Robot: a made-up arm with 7 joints. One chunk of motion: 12 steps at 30 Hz.
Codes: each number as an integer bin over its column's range. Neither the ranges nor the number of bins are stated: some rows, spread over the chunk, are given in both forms.
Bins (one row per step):
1: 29 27 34 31 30 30
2: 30 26 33 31 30 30
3: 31 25 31 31 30 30
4: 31 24 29 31 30 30
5: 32 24 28 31 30 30
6: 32 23 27 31 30 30
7: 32 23 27 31 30 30
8: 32 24 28 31 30 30
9: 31 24 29 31 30 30
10: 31 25 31 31 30 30
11: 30 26 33 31 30 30
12: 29 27 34 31 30 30
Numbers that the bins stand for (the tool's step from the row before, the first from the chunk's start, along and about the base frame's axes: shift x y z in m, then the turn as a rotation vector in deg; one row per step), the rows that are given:
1: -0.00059 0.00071 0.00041 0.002 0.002 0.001
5: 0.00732 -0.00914 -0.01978 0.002 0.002 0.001
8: 0.00732 -0.00914 -0.01978 0.002 0.002 0.001
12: -0.00059 0.00071 0.00041 0.002 0.002 0.001
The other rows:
2: 0.00205 -0.00257 -0.00295 0.002 0.002 0.001
3: 0.00468 -0.00586 -0.00968 0.002 0.002 0.001
4: 0.00468 -0.00914 -0.01641 0.002 0.002 0.001
6: 0.00732 -0.01243 -0.02314 0.002 0.002 0.001
7: 0.00732 -0.01243 -0.02314 0.002 0.002 0.001
9: 0.00468 -0.00914 -0.01641 0.002 0.002 0.001
10: 0.00468 -0.00586 -0.00968 0.002 0.002 0.001
11: 0.00205 -0.00257 -0.00295 0.002 0.002 0.001

